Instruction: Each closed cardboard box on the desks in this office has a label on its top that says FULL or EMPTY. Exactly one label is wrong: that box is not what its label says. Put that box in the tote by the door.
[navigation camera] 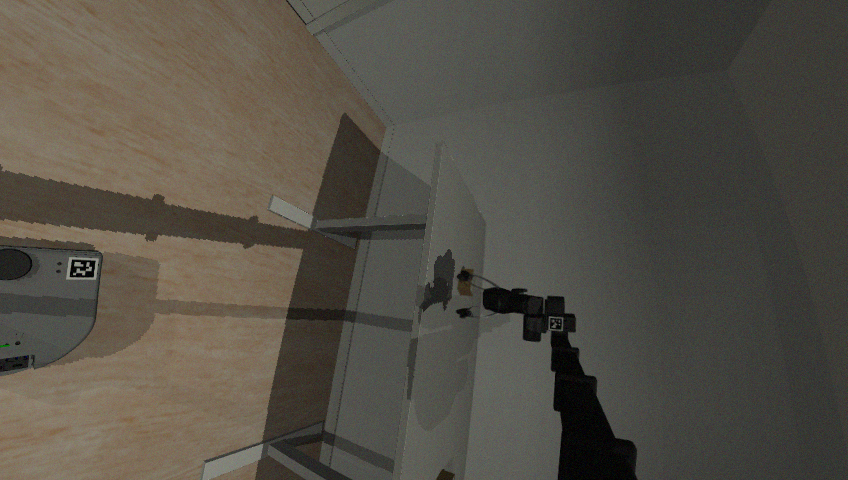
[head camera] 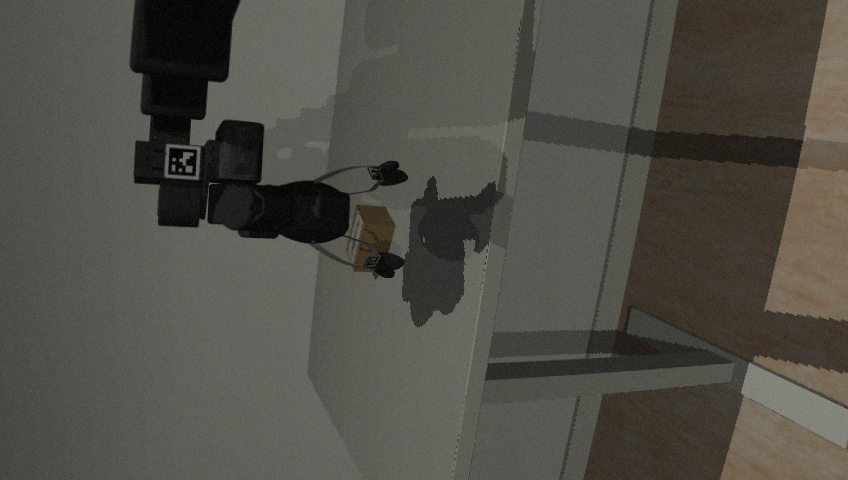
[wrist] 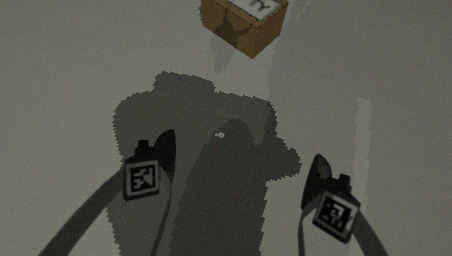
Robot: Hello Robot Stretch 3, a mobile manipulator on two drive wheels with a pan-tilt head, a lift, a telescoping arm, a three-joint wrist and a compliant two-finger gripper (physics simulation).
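Frame: origin at the robot's base, x back, y right, z up, level; centimetres.
Seen in the pictures: gripper, fingertip midpoint: [navigation camera: 459, 293] [head camera: 398, 220]; robot's base, origin of the base link: [navigation camera: 10, 263].
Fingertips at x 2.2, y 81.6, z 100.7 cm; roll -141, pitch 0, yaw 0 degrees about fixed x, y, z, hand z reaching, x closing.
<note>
Offsets run from my fingertips to a thing's top centre. "*": to the spot under its first point. Level surfaces: height alone.
A small brown cardboard box {dx -2.7, dy +20.7, dz -0.7 cm} [head camera: 382, 224] [navigation camera: 466, 286] [wrist: 245, 30] stands upright on the pale desk {dz -5.7 cm} [head camera: 410, 374] [navigation camera: 453, 220] [wrist: 60, 75]. In the wrist view it is cut off by the top edge, and its white top label shows the letters TY; the rest is out of frame. My gripper [head camera: 392, 218] [navigation camera: 464, 294] [wrist: 240, 159] is open and empty, fingers pointing down above the desk, with the box beyond the fingertips in the wrist view. Part of a second brown box {* dx +66.4, dy +5.3, dz -3.4 cm} [navigation camera: 445, 475] shows at the bottom edge of the navigation view. The tote does not show.
A grey wall [head camera: 208, 356] [navigation camera: 595, 208] rises behind the desk. Desk legs with floor feet {* dx -32.7, dy +10.3, dz -98.2 cm} [head camera: 791, 395] [navigation camera: 291, 211] stand on the wood floor {dz -100.6 cm} [navigation camera: 178, 118]. My base [navigation camera: 53, 309] is at the left of the navigation view. Dark shadows of the arm and gripper fall on the desk.
</note>
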